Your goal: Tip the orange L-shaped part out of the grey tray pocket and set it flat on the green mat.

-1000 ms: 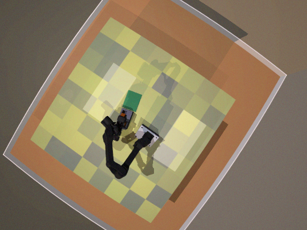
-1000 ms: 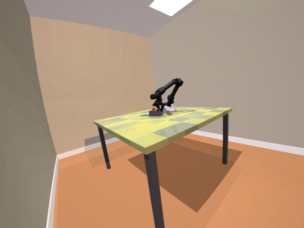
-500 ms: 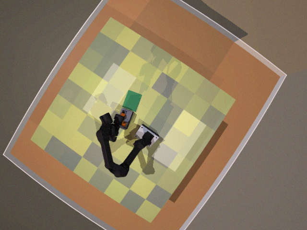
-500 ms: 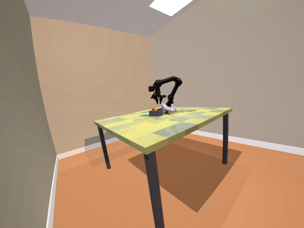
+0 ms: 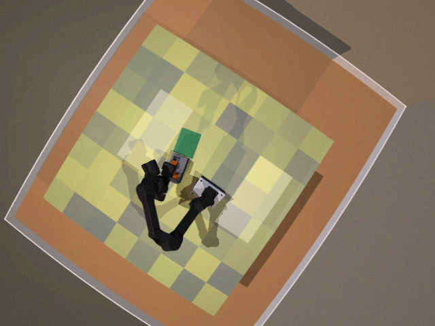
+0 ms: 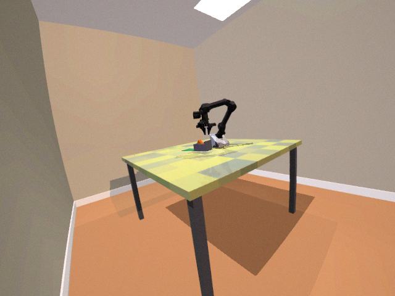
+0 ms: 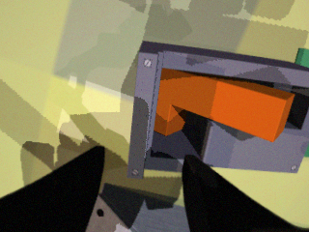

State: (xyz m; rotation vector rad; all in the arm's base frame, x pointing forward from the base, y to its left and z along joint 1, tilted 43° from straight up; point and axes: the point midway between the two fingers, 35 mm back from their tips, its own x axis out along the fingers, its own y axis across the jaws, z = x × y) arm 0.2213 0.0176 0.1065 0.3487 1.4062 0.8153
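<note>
The orange L-shaped part is 1 cm ahead of my gripper tip, 4 cm to the right of it and 10 cm below it. Round my gripper tip: green mat (6 cm ahead, 21 cm to the right, 16 cm below).
</note>
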